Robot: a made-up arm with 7 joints. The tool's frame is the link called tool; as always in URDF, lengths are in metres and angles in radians. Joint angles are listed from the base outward. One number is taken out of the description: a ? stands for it. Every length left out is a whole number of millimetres.
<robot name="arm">
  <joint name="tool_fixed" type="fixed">
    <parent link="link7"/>
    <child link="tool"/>
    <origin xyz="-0.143 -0.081 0" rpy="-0.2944 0.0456 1.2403"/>
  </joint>
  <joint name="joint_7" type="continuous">
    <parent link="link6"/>
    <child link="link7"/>
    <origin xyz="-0.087 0.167 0" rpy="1.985 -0.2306 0.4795"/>
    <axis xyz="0 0 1"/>
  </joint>
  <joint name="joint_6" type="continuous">
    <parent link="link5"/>
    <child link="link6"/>
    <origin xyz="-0.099 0.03 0" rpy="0.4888 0.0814 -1.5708"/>
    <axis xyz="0 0 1"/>
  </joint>
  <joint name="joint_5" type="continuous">
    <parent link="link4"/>
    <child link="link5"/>
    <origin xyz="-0.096 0.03 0" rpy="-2.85 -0.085 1.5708"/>
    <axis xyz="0 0 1"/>
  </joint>
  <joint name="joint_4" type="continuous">
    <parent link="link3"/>
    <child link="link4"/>
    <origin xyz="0.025 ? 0" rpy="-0.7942 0.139 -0.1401"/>
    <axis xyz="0 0 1"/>
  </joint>
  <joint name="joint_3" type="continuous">
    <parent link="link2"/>
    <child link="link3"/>
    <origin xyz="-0.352 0.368 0" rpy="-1.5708 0 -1.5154"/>
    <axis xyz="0 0 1"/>
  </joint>
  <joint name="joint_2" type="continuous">
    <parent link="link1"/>
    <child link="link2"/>
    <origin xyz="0.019 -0.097 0" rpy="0 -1.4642 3.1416"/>
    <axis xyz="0 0 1"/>
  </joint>
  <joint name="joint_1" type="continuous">
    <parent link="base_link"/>
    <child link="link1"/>
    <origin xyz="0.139 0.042 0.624" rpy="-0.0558 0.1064 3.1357"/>
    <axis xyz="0 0 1"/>
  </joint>
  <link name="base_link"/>
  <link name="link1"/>
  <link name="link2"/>
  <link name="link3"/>
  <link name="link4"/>
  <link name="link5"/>
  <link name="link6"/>
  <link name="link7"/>
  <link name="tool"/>
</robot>
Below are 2 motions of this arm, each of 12 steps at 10 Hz.
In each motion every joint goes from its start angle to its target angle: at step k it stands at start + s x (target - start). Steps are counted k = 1, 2, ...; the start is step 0. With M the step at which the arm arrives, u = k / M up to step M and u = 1 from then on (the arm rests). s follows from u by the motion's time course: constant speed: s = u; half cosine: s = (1 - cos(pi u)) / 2; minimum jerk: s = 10 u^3 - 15 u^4 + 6 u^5.
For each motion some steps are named. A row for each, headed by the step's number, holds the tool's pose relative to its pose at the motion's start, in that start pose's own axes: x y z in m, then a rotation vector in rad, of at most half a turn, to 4 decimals.
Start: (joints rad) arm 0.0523 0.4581 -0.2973 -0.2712 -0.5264 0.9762 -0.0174
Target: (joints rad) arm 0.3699 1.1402 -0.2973 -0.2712 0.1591 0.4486 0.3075
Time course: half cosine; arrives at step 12
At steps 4, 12:
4: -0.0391 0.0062 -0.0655 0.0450 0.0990 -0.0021
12: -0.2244 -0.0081 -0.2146 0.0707 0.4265 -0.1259

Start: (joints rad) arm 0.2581 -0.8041 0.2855 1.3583 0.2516 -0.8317 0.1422
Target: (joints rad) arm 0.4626 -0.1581 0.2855 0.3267 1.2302 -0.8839 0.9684
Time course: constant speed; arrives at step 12
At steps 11, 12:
11: 0.3455 0.1171 0.3739 1.6161 -0.1019 -0.7802
12: 0.3750 0.0996 0.4096 1.7584 -0.1480 -0.8583

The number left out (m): -0.111
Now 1 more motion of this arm.
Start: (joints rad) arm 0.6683 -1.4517 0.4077 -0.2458 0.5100 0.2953 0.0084
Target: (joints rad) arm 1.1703 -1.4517 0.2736 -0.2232 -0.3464 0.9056 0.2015
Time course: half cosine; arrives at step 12
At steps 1, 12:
1: -0.0003 0.0028 -0.0009 0.0057 -0.0022 0.0136
12: -0.0100 0.1274 -0.0448 0.2565 -0.1168 0.7411

